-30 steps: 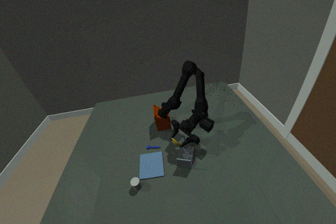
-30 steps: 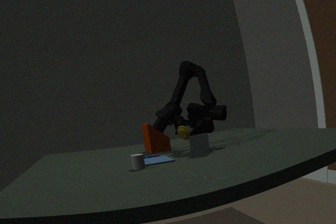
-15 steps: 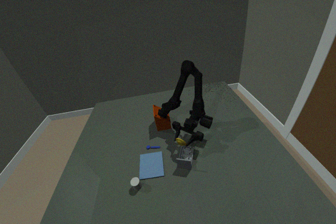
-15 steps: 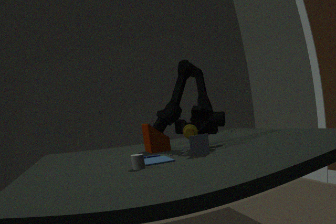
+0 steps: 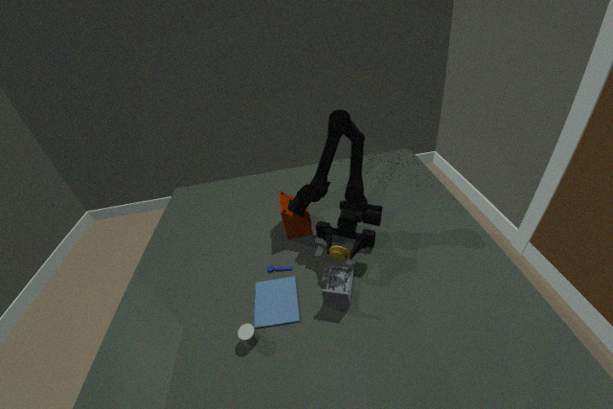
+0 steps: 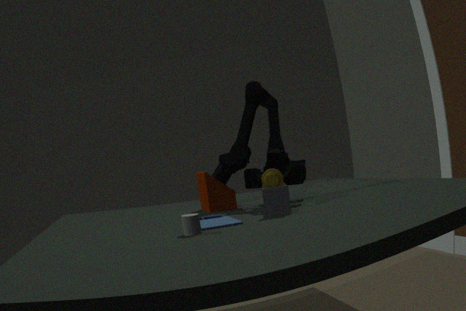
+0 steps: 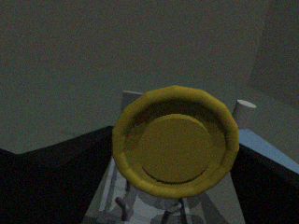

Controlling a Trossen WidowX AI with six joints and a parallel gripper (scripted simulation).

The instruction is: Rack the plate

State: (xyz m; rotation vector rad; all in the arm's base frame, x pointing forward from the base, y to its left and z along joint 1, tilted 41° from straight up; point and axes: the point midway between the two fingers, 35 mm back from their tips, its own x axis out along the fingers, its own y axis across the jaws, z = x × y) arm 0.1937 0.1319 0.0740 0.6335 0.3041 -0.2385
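The dish rack is 7 cm below my gripper tip, 5 cm ahead of it and 1 cm to the right of it. Also, from my gripper tip: blue spoon 21 cm to the right, 9 cm below, 3 cm behind; light blue mat 20 cm to the right, 9 cm below, 8 cm ahead; yellow plate 1 cm behind.
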